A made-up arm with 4 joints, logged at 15 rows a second.
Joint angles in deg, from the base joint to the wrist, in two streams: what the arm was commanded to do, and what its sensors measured. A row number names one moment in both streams.
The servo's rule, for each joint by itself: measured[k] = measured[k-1] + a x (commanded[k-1-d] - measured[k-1]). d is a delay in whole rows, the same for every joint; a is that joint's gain. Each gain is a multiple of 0.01, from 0.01 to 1. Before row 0 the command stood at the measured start. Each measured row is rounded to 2 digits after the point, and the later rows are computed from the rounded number. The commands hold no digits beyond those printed.
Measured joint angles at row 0:
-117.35 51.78 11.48 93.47
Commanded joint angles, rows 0 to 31:
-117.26 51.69 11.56 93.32
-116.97 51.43 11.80 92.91
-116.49 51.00 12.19 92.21
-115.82 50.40 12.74 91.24
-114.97 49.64 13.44 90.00
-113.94 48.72 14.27 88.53
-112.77 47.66 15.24 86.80
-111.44 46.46 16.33 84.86
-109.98 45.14 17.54 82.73
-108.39 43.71 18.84 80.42
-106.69 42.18 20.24 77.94
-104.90 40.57 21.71 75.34
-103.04 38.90 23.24 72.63
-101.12 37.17 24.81 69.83
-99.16 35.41 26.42 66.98
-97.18 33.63 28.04 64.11
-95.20 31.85 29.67 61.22
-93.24 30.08 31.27 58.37
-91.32 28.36 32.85 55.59
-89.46 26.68 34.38 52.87
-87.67 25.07 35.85 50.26
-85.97 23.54 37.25 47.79
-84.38 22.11 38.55 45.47
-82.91 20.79 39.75 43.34
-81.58 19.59 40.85 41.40
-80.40 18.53 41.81 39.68
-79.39 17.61 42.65 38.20
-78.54 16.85 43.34 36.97
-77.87 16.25 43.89 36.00
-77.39 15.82 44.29 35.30
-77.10 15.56 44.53 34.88
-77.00 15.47 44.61 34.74
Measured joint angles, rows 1 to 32:
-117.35 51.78 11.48 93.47
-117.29 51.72 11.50 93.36
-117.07 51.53 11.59 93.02
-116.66 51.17 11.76 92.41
-116.07 50.65 12.04 91.53
-115.30 49.97 12.45 90.38
-114.35 49.13 12.98 88.99
-113.24 48.15 13.64 87.35
-111.98 47.02 14.42 85.48
-110.58 45.76 15.32 83.42
-109.05 44.39 16.34 81.17
-107.40 42.91 17.47 78.75
-105.65 41.34 18.70 76.19
-103.82 39.71 20.02 73.52
-101.93 38.01 21.41 70.75
-99.99 36.27 22.86 67.92
-98.02 34.50 24.36 65.06
-96.05 32.72 25.90 62.18
-94.08 30.95 27.46 59.32
-92.15 29.21 29.02 56.52
-90.27 27.51 30.57 53.78
-88.45 25.88 32.10 51.14
-86.71 24.31 33.59 48.63
-85.08 22.84 35.03 46.26
-83.56 21.47 36.40 44.07
-82.17 20.21 37.69 42.07
-80.93 19.08 38.88 40.28
-79.85 18.10 39.97 38.72
-78.93 17.26 40.95 37.41
-78.19 16.58 41.80 36.35
-77.63 16.07 42.52 35.56
-77.26 15.73 43.10 35.05
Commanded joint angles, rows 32 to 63:
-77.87 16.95 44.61 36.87
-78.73 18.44 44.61 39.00
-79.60 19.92 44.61 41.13
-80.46 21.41 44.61 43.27
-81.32 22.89 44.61 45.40
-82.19 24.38 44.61 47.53
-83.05 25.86 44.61 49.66
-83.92 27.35 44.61 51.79
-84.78 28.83 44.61 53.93
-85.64 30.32 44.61 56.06
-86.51 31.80 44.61 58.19
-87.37 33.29 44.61 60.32
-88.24 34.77 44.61 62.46
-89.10 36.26 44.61 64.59
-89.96 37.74 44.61 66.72
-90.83 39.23 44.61 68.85
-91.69 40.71 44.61 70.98
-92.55 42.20 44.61 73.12
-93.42 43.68 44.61 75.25
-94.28 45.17 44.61 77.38
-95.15 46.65 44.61 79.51
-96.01 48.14 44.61 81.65
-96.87 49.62 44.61 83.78
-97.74 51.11 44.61 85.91
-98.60 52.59 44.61 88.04
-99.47 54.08 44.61 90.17
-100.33 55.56 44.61 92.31
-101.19 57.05 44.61 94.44
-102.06 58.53 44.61 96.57
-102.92 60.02 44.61 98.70
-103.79 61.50 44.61 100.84
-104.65 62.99 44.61 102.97
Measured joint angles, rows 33 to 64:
-77.08 15.56 43.54 34.82
-77.63 16.49 43.85 36.36
-78.40 17.80 44.07 38.34
-79.24 19.22 44.23 40.43
-80.09 20.69 44.34 42.56
-80.95 22.16 44.42 44.69
-81.82 23.65 44.48 46.82
-82.68 25.13 44.52 48.95
-83.55 26.62 44.55 51.08
-84.41 28.10 44.57 53.22
-85.27 29.59 44.58 55.35
-86.14 31.07 44.59 57.48
-87.00 32.56 44.60 59.61
-87.87 34.04 44.60 61.75
-88.73 35.53 44.60 63.88
-89.59 37.01 44.60 66.01
-90.46 38.50 44.60 68.14
-91.32 39.98 44.60 70.27
-92.18 41.47 44.60 72.41
-93.05 42.95 44.60 74.54
-93.91 44.44 44.60 76.67
-94.78 45.92 44.60 78.80
-95.64 47.41 44.60 80.94
-96.50 48.89 44.60 83.07
-97.37 50.38 44.60 85.20
-98.23 51.86 44.60 87.33
-99.10 53.35 44.60 89.46
-99.96 54.83 44.60 91.60
-100.82 56.32 44.60 93.73
-101.69 57.80 44.60 95.86
-102.55 59.29 44.60 97.99
-103.42 60.77 44.60 100.13

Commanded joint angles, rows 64 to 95:
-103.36 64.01 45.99 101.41
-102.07 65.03 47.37 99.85
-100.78 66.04 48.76 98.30
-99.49 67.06 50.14 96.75
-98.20 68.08 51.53 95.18
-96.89 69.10 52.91 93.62
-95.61 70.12 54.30 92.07
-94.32 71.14 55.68 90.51
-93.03 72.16 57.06 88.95
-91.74 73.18 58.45 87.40
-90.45 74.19 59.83 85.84
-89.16 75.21 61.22 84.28
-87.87 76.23 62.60 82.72
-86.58 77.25 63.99 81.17
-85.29 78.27 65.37 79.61
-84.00 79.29 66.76 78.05
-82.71 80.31 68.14 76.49
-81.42 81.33 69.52 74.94
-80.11 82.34 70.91 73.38
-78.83 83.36 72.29 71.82
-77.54 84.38 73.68 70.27
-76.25 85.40 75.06 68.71
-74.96 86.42 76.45 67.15
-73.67 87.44 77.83 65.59
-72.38 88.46 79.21 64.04
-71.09 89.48 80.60 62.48
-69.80 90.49 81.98 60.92
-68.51 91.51 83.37 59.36
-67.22 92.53 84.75 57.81
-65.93 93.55 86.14 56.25
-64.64 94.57 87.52 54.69
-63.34 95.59 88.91 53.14
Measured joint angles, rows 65 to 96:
-104.28 62.26 44.60 102.26
-103.64 63.43 45.00 101.62
-102.54 64.50 45.69 100.29
-101.31 65.53 46.58 98.80
-100.04 66.56 47.61 97.26
-98.75 67.58 48.75 95.70
-97.45 68.60 49.96 94.14
-96.16 69.62 51.22 92.59
-94.87 70.64 52.51 91.03
-93.58 71.66 53.83 89.47
-92.29 72.68 55.17 87.92
-91.00 73.69 56.52 86.36
-89.71 74.71 57.88 84.80
-88.42 75.73 59.25 83.24
-87.13 76.75 60.62 81.69
-85.84 77.77 62.00 80.13
-84.55 78.79 63.38 78.57
-83.26 79.81 64.76 77.01
-81.97 80.83 66.14 75.46
-80.67 81.84 67.52 73.90
-79.38 82.86 68.90 72.34
-78.09 83.88 70.29 70.79
-76.80 84.90 71.67 69.23
-75.51 85.92 73.06 67.67
-74.22 86.94 74.44 66.11
-72.93 87.96 75.82 64.56
-71.64 88.98 77.21 63.00
-70.35 89.99 78.59 61.44
-69.06 91.01 79.98 59.88
-67.77 92.03 81.36 58.33
-66.48 93.05 82.75 56.77
-65.19 94.07 84.13 55.21

